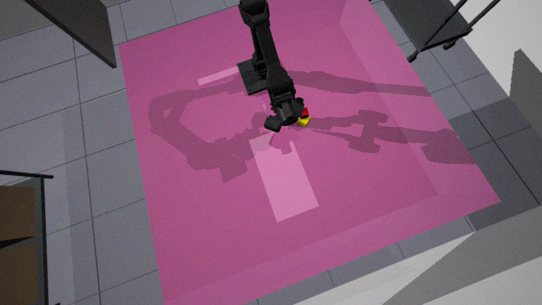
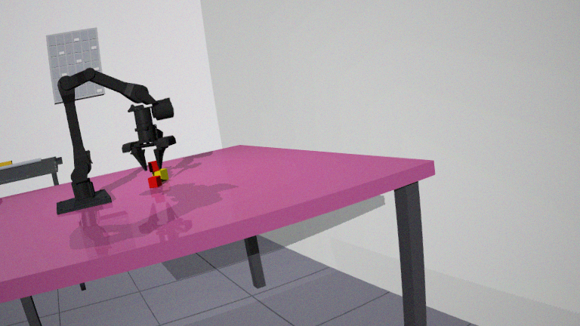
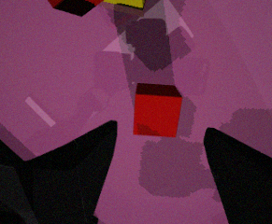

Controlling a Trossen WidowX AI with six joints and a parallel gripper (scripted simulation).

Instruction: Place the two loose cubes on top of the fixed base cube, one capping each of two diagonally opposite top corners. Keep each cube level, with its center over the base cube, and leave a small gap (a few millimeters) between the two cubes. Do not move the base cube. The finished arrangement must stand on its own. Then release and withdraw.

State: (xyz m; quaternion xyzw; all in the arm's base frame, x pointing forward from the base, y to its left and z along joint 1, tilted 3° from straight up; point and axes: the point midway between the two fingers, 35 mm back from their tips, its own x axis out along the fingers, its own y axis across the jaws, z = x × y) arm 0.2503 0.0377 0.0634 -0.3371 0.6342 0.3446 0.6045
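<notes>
My gripper tip is now 20 mm short of the yellow base cube, 100 mm to the right of it and 40 mm above it.
</notes>
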